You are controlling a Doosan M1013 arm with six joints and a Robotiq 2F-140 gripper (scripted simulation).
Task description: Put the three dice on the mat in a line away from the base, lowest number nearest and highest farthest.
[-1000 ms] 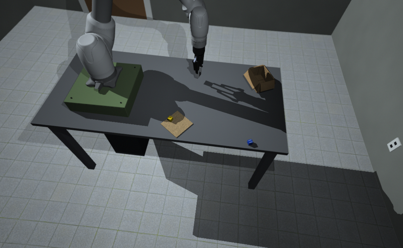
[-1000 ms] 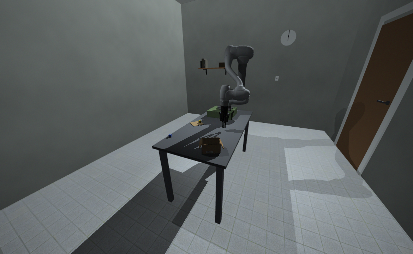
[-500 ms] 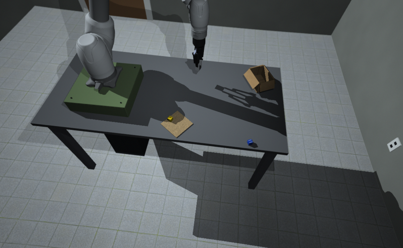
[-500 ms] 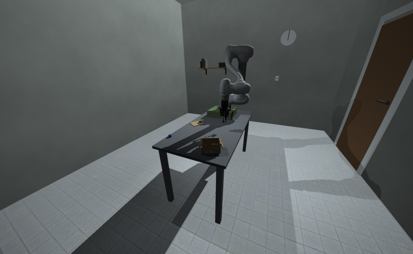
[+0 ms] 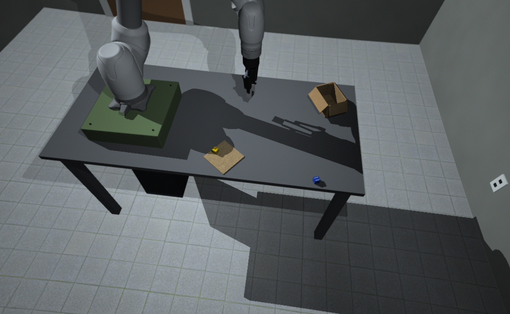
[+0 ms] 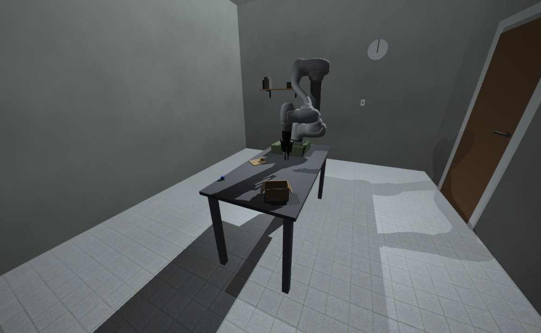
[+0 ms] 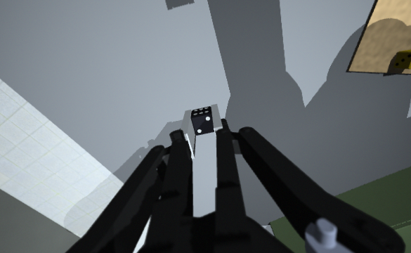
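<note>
Right now the tan mat is 90 mm behind my hand, 330 mm to the right of it and 130 mm below it. The rest, counted from my hand: cardboard box 420 mm ahead, 80 mm to the left, 90 mm below; black die 20 mm below; yellow die 140 mm behind, 300 mm to the right, 120 mm below.
</note>
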